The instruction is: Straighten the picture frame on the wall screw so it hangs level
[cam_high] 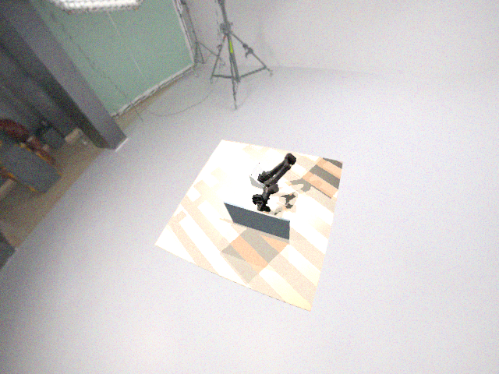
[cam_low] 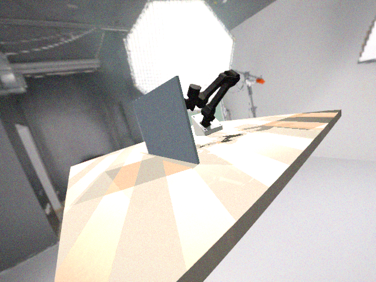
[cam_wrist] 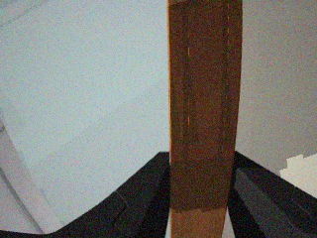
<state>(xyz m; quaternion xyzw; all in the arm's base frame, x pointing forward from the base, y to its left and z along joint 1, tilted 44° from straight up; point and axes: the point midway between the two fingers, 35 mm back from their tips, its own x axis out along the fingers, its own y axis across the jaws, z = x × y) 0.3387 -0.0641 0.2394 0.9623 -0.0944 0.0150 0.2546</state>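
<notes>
Now: gripper tip 5 cm above the picture frame, 1 cm to the right of it and 1 cm short of it. Round my gripper tip: wall panel (7 cm below, 2 cm ahead).
</notes>
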